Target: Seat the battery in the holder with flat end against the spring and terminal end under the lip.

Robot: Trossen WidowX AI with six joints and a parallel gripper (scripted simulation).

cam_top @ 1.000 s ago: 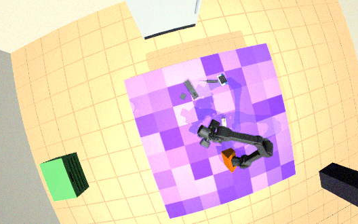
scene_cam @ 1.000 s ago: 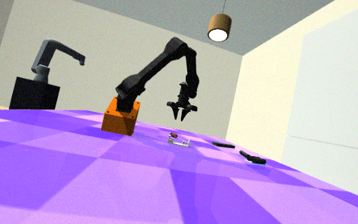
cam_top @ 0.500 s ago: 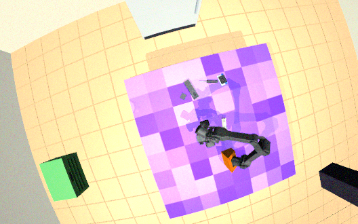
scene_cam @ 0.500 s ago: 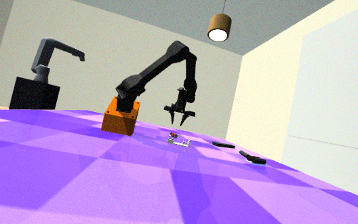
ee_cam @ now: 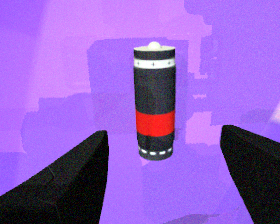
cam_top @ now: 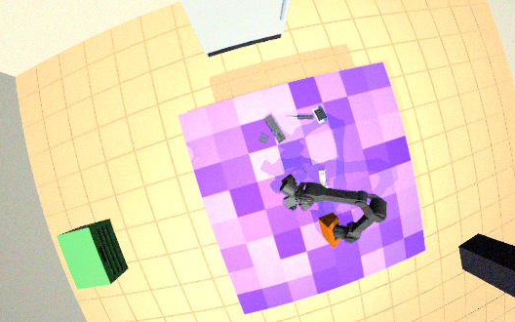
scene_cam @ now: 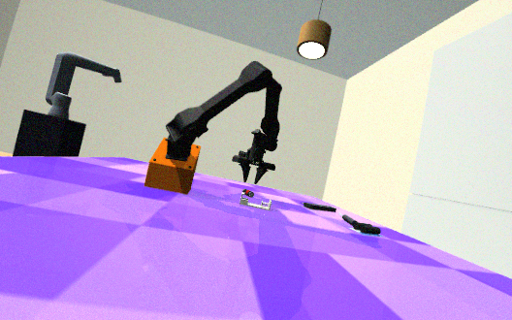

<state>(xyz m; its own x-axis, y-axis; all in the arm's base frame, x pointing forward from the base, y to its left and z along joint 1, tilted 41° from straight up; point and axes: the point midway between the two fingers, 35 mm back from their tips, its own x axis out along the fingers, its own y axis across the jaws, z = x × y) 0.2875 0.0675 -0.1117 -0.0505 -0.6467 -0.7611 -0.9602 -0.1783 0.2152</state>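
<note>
Right now my gripper tip is 4 cm above the battery.
</note>
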